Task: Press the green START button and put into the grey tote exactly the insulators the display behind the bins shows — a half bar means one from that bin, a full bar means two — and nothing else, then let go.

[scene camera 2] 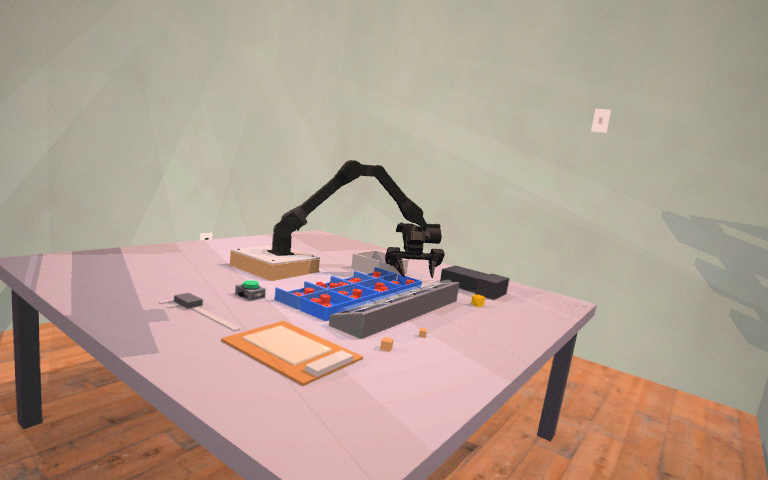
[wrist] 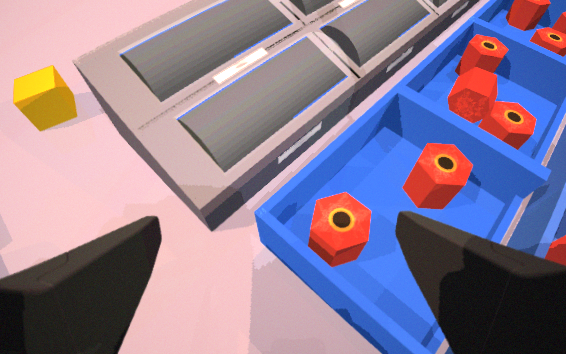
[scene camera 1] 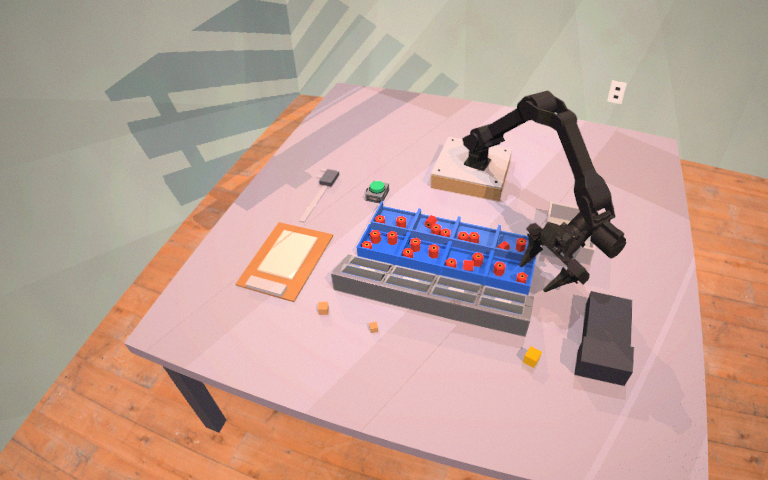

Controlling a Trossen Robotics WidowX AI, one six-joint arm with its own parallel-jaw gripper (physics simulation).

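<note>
The green START button (scene camera 1: 377, 186) (scene camera 2: 250, 284) stands on a dark base left of the bins. The blue bins (scene camera 1: 390, 256) (scene camera 2: 317, 310) (wrist: 305, 272) form two rows and hold red insulators. The nearest bin in the wrist view has two upright insulators (wrist: 340, 230) (wrist: 437, 175). The grey display (scene camera 1: 430, 305) (scene camera 2: 390, 316) (wrist: 165, 145) shows grey windows with thin blue edges; I cannot read any half or full bars. My gripper (scene camera 1: 534, 277) (scene camera 2: 418, 276) (wrist: 280, 225) is open and empty above that bin's outer end. The grey tote (scene camera 1: 560, 213) (scene camera 2: 370, 261) is partly hidden by the arm; its inside is unclear.
A dark stepped block (scene camera 1: 606, 333) (scene camera 2: 475, 280) stands beyond the display's end, near a yellow cube (scene camera 1: 531, 357) (scene camera 2: 478, 300) (wrist: 44, 100). Two small orange cubes (scene camera 1: 322, 307) (scene camera 1: 373, 327) lie beyond the display. An orange board (scene camera 1: 305, 277) (scene camera 2: 232, 339) lies to the left.
</note>
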